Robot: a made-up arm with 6 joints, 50 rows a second.
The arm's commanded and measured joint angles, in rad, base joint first. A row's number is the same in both.
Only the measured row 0 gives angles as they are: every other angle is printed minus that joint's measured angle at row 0.
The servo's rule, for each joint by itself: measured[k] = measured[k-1] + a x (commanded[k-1-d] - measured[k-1]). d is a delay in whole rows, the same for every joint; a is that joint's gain. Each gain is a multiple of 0.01, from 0.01 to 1. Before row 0 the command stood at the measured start. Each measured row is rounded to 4 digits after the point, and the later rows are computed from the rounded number. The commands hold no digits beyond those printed.
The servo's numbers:
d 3
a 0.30 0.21 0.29 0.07 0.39 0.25
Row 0, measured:
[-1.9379 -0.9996 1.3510 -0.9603 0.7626 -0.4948]
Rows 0 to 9, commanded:
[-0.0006 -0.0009 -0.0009 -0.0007 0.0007 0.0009]
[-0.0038 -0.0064 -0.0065 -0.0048 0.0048 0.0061]
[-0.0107 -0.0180 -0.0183 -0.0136 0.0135 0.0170]
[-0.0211 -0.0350 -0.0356 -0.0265 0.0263 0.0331]
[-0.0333 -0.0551 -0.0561 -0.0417 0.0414 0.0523]
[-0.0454 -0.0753 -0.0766 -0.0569 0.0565 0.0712]
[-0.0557 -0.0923 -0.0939 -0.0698 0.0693 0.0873]
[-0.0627 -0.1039 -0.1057 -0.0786 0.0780 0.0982]
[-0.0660 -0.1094 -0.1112 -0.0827 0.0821 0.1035]
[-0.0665 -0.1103 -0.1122 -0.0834 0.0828 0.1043]
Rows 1 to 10, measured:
[0.0000 0.0000 0.0000 0.0000 0.0000 0.0000]
[0.0000 0.0000 0.0000 0.0000 0.0000 0.0000]
[0.0000 0.0000 0.0000 0.0000 0.0000 0.0000]
[-0.0002 -0.0002 -0.0003 0.0000 0.0003 0.0002]
[-0.0013 -0.0015 -0.0021 -0.0003 0.0021 0.0017]
[-0.0041 -0.0050 -0.0068 -0.0012 0.0065 0.0055]
[-0.0092 -0.0113 -0.0152 -0.0030 0.0142 0.0124]
[-0.0164 -0.0205 -0.0271 -0.0057 0.0248 0.0224]
[-0.0251 -0.0320 -0.0415 -0.0093 0.0372 0.0346]
[-0.0343 -0.0447 -0.0567 -0.0135 0.0497 0.0478]

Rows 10 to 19, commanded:
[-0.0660 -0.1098 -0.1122 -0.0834 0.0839 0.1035]
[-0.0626 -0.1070 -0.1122 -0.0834 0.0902 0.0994]
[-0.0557 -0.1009 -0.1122 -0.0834 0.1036 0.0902]
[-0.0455 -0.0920 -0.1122 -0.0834 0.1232 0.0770]
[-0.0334 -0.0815 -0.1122 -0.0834 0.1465 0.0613]
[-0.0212 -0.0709 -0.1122 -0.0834 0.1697 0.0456]
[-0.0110 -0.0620 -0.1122 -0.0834 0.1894 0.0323]
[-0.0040 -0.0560 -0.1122 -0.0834 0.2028 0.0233]
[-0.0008 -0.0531 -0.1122 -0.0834 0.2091 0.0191]
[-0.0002 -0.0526 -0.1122 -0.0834 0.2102 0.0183]
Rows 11 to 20, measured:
[-0.0428 -0.0571 -0.0709 -0.0181 0.0607 0.0604]
[-0.0498 -0.0681 -0.0826 -0.0226 0.0690 0.0712]
[-0.0548 -0.0770 -0.0912 -0.0269 0.0744 0.0795]
[-0.0582 -0.0839 -0.0973 -0.0309 0.0781 0.0855]
[-0.0595 -0.0888 -0.1016 -0.0346 0.0828 0.0890]
[-0.0584 -0.0913 -0.1047 -0.0380 0.0909 0.0893]
[-0.0545 -0.0914 -0.1069 -0.0412 0.1035 0.0862]
[-0.0482 -0.0893 -0.1084 -0.0442 0.1203 0.0800]
[-0.0401 -0.0854 -0.1095 -0.0469 0.1396 0.0714]
[-0.0314 -0.0805 -0.1103 -0.0495 0.1590 0.0616]

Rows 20 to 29, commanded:
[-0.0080 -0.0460 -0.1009 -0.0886 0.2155 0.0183]
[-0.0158 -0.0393 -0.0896 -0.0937 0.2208 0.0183]
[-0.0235 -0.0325 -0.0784 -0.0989 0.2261 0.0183]
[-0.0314 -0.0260 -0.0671 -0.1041 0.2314 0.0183]
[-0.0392 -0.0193 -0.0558 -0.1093 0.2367 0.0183]
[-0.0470 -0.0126 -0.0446 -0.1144 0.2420 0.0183]
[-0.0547 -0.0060 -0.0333 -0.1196 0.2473 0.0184]
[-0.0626 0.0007 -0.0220 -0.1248 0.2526 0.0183]
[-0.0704 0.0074 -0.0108 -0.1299 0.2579 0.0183]
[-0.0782 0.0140 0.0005 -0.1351 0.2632 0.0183]
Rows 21 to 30, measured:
[-0.0232 -0.0754 -0.1109 -0.0519 0.1761 0.0520]
[-0.0165 -0.0707 -0.1113 -0.0541 0.1890 0.0438]
[-0.0116 -0.0669 -0.1116 -0.0562 0.1973 0.0374]
[-0.0105 -0.0625 -0.1085 -0.0585 0.2044 0.0326]
[-0.0121 -0.0576 -0.1030 -0.0610 0.2108 0.0290]
[-0.0155 -0.0523 -0.0959 -0.0637 0.2168 0.0263]
[-0.0203 -0.0468 -0.0875 -0.0665 0.2225 0.0243]
[-0.0260 -0.0410 -0.0783 -0.0695 0.2280 0.0228]
[-0.0323 -0.0350 -0.0685 -0.0726 0.2335 0.0217]
[-0.0390 -0.0289 -0.0583 -0.0759 0.2389 0.0209]

